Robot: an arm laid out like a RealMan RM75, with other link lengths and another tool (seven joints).
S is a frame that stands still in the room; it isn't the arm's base.
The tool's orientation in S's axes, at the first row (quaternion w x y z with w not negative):
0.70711 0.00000 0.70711 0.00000
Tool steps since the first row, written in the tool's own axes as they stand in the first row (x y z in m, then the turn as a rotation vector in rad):
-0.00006 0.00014 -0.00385 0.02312 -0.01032 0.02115
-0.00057 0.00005 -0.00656 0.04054 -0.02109 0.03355
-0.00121 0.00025 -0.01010 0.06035 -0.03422 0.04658
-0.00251 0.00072 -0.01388 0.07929 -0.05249 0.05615
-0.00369 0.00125 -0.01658 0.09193 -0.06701 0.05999
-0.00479 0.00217 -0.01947 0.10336 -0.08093 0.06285
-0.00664 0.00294 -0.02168 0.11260 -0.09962 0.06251
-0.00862 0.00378 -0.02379 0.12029 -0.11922 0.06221
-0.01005 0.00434 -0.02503 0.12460 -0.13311 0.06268
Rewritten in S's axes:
-0.00385 0.00014 0.00006 0.02115 -0.01032 -0.02312
-0.00656 0.00005 0.00057 0.03355 -0.02109 -0.04054
-0.01010 0.00025 0.00121 0.04658 -0.03422 -0.06035
-0.01388 0.00072 0.00251 0.05615 -0.05249 -0.07929
-0.01658 0.00125 0.00369 0.05999 -0.06701 -0.09193
-0.01947 0.00217 0.00479 0.06285 -0.08093 -0.10336
-0.02168 0.00294 0.00664 0.06251 -0.09962 -0.11260
-0.02379 0.00378 0.00862 0.06221 -0.11922 -0.12029
-0.02503 0.00434 0.01005 0.06268 -0.13311 -0.12460

